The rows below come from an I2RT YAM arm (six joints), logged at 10 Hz.
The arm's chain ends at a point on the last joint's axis. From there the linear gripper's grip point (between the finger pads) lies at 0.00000 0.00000 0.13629 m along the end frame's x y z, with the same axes.
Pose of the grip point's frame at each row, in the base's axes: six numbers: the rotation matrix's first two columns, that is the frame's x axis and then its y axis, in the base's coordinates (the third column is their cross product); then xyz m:
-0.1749 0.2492 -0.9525 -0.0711 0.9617 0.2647 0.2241 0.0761 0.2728
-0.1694 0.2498 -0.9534 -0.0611 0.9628 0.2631 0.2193 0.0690 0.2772
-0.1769 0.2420 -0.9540 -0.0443 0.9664 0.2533 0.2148 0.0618 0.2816
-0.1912 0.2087 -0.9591 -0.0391 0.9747 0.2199 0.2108 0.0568 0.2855
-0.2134 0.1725 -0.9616 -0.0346 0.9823 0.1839 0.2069 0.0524 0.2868
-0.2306 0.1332 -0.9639 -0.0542 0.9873 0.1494 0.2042 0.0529 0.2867
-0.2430 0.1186 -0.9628 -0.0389 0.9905 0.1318 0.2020 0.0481 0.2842
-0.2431 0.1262 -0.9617 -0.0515 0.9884 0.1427 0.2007 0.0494 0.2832
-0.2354 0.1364 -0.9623 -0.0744 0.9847 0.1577 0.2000 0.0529 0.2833
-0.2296 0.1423 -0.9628 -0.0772 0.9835 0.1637 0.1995 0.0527 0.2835
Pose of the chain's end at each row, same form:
-0.1749 0.2492 -0.9525 -0.0711 0.9617 0.2647 0.0903 0.0606 0.2933
-0.1694 0.2498 -0.9534 -0.0611 0.9628 0.2631 0.0852 0.0550 0.2973
-0.1769 0.2420 -0.9540 -0.0443 0.9664 0.2533 0.0808 0.0499 0.3034
-0.1912 0.2087 -0.9591 -0.0391 0.9747 0.2199 0.0771 0.0460 0.3098
-0.2134 0.1725 -0.9616 -0.0346 0.9823 0.1839 0.0738 0.0425 0.3146
-0.2306 0.1332 -0.9639 -0.0542 0.9873 0.1494 0.0718 0.0411 0.3167
-0.2430 0.1186 -0.9628 -0.0389 0.9905 0.1318 0.0699 0.0386 0.3164
-0.2431 0.1262 -0.9617 -0.0515 0.9884 0.1427 0.0687 0.0379 0.3151
-0.2354 0.1364 -0.9623 -0.0744 0.9847 0.1577 0.0679 0.0381 0.3135
-0.2296 0.1423 -0.9628 -0.0772 0.9835 0.1637 0.0673 0.0374 0.3128

